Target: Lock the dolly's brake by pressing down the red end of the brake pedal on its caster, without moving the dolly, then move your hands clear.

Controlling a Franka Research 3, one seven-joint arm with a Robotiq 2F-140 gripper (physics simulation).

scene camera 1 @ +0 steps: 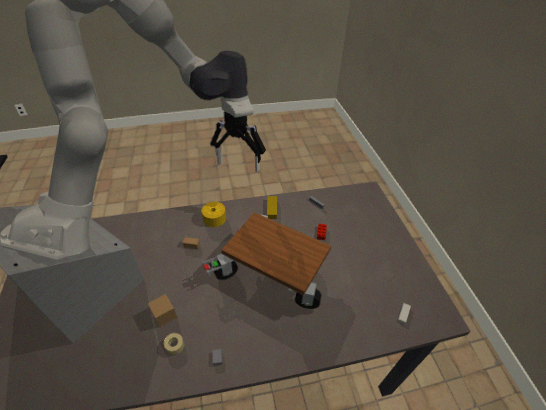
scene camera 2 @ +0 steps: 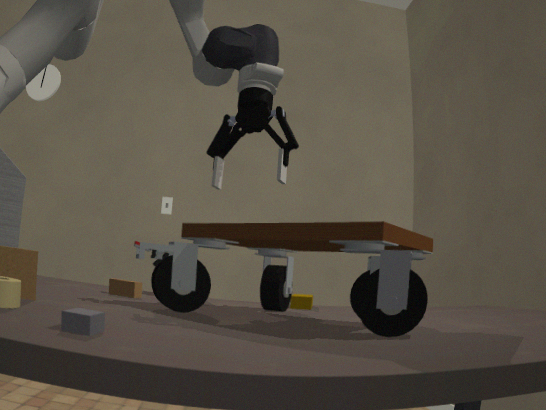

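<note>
The dolly [scene camera 1: 277, 250] [scene camera 2: 285, 235] has a brown wooden top and stands on its casters on the table. The caster with the brake [scene camera 1: 226, 268] [scene camera 2: 183, 280] is at the dolly's left corner. Its brake pedal sticks out to the left, with a red end [scene camera 1: 207, 267] [scene camera 2: 137, 243] at the tip and a green part [scene camera 1: 216, 263] nearer the wheel in scene camera 1. In scene camera 2 the red end stands about level with the top of the caster fork. My gripper [scene camera 1: 238, 167] [scene camera 2: 250, 186] is open, with its fingers pointing down, high above the dolly and apart from it.
On the table [scene camera 1: 380, 280] [scene camera 2: 280, 362], a yellow cylinder [scene camera 1: 214, 214], a yellow block [scene camera 1: 272, 207] and a small wooden block [scene camera 1: 191, 243] lie behind or left of the dolly. A red brick [scene camera 1: 321, 231] is right. A wooden cube [scene camera 1: 162, 309], tape roll [scene camera 1: 167, 348] and grey block [scene camera 1: 217, 357] lie front left.
</note>
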